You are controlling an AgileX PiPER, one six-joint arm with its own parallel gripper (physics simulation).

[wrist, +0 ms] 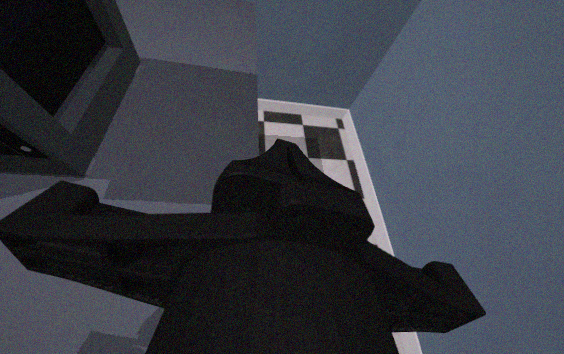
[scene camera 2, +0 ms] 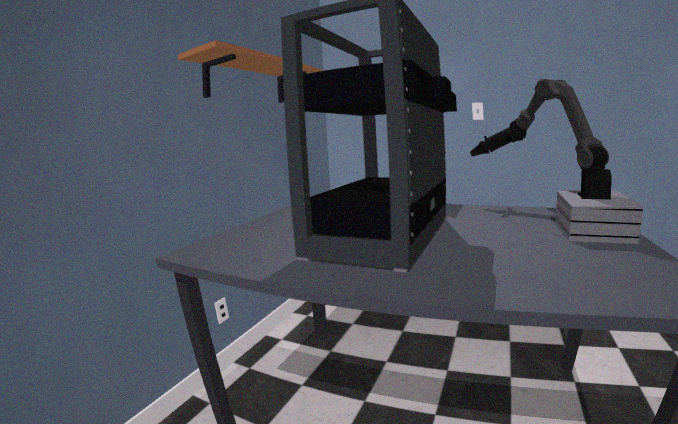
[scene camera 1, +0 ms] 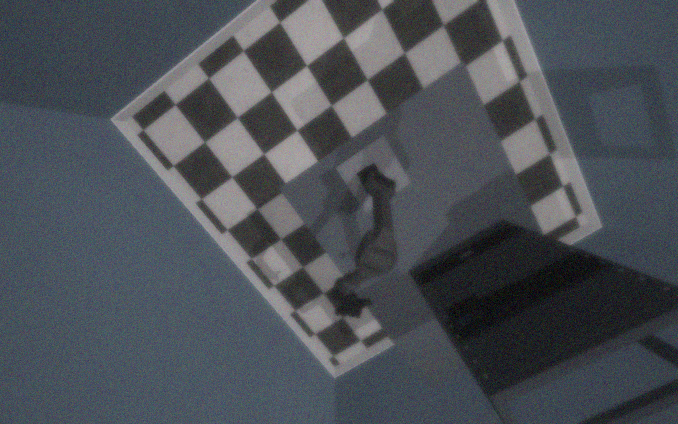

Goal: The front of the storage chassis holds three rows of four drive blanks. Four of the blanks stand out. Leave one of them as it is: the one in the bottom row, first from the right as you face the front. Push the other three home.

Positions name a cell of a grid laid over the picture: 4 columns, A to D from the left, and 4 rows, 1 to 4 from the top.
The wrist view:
my gripper: C2
rack: A1
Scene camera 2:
rack: C2
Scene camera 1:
rack: D3
